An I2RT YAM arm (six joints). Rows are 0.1 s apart.
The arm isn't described. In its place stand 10 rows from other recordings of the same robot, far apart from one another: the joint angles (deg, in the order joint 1, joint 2, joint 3, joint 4, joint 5, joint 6), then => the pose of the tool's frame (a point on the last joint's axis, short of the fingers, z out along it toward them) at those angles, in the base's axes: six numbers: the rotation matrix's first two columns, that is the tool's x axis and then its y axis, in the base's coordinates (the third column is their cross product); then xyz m.
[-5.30 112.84 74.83 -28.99 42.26 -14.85] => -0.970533 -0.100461 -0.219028 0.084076 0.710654 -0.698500 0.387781 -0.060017 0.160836
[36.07 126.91 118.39 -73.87 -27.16 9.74] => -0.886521 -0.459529 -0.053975 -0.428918 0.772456 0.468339 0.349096 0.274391 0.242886
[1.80 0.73 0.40 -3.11 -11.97 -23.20] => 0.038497 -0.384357 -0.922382 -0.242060 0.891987 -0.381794 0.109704 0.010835 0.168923
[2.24 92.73 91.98 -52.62 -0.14 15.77] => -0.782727 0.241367 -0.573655 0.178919 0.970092 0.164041 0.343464 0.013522 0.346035
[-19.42 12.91 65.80 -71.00 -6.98 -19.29] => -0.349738 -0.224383 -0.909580 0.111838 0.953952 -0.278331 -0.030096 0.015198 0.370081
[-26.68 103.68 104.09 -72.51 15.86 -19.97] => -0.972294 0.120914 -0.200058 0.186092 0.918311 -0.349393 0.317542 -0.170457 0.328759
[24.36 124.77 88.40 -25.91 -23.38 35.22] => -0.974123 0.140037 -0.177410 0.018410 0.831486 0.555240 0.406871 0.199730 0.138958
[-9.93 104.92 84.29 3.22 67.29 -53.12] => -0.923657 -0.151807 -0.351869 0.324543 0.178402 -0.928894 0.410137 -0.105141 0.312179
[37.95 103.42 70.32 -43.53 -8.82 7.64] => -0.844876 -0.492297 -0.209353 -0.528023 0.830239 0.178594 0.268317 0.216178 0.180542
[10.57 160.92 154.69 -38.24 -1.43 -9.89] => -0.643911 -0.294823 -0.706015 -0.316181 0.942832 -0.105346 0.587458 0.110526 0.156087
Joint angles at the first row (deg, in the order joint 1, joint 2, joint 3, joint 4, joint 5, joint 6):
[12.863, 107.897, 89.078, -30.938, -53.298, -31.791]
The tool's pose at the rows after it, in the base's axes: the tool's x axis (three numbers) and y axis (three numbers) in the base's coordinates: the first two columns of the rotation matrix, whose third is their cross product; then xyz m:
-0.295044 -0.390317 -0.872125 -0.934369 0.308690 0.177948 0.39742 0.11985 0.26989
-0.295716 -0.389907 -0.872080 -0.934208 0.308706 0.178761 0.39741 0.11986 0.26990
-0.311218 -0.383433 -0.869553 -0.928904 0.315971 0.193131 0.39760 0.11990 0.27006
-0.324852 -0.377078 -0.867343 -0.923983 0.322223 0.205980 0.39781 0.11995 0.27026
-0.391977 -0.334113 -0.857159 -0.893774 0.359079 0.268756 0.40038 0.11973 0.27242
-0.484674 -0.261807 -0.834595 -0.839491 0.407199 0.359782 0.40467 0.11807 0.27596
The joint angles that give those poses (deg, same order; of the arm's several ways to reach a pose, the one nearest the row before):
[12.841, 107.897, 89.079, -30.808, -53.254, -31.769]
[12.842, 107.897, 89.079, -30.807, -53.276, -31.724]
[12.841, 107.897, 89.078, -30.654, -53.276, -30.632]
[12.840, 107.897, 89.079, -30.481, -53.299, -29.628]
[12.731, 107.896, 89.078, -28.535, -53.320, -23.639]
[12.382, 107.897, 89.078, -25.474, -53.320, -14.721]

